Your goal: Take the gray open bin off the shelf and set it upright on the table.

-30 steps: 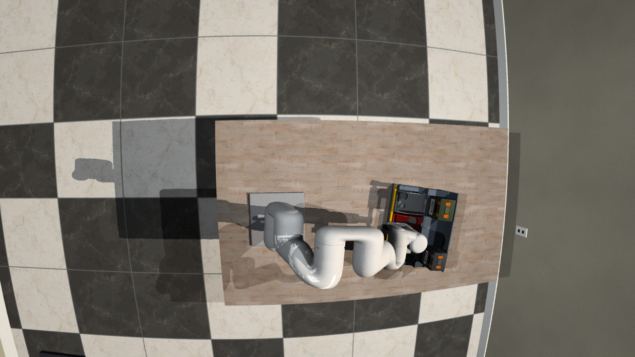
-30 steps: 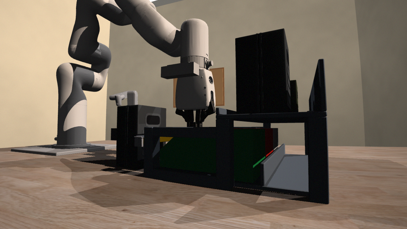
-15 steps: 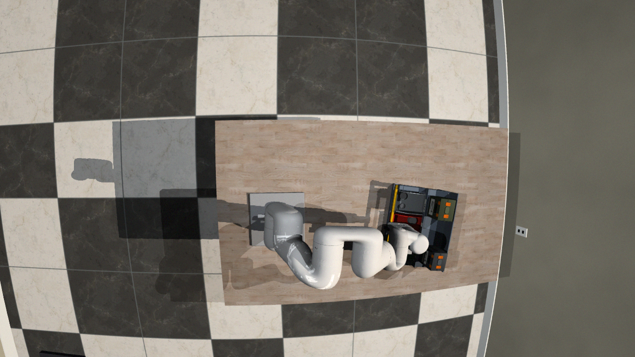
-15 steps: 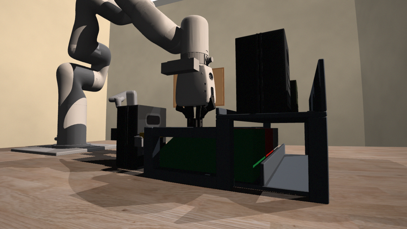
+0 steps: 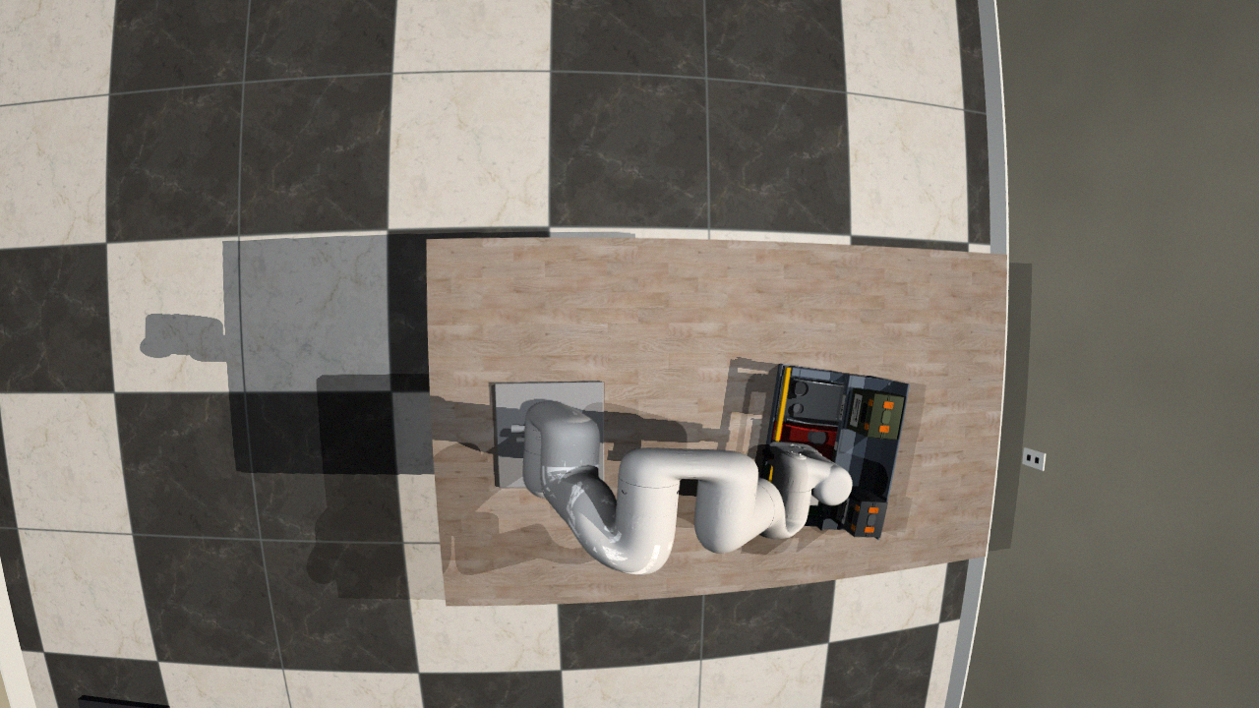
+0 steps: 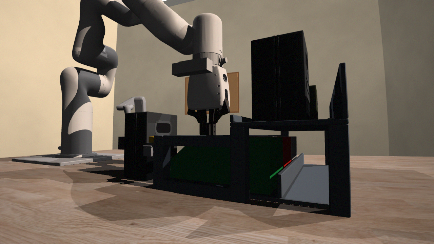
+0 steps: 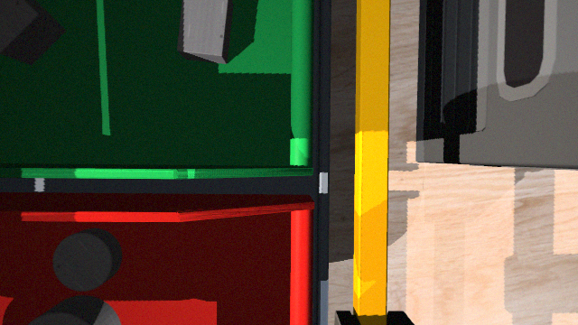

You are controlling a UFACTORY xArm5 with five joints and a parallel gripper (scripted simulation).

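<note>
The red bin lies 100 mm ahead of my hand, 50 mm below it and 10 mm to the right of it. The rest, counted from my hand: dark box (100 mm to the right, 80 mm behind, 30 mm below); then yellow bar (20 mm below); then dark shelf (130 mm ahead, 30 mm below, 10 mm to the right).
</note>
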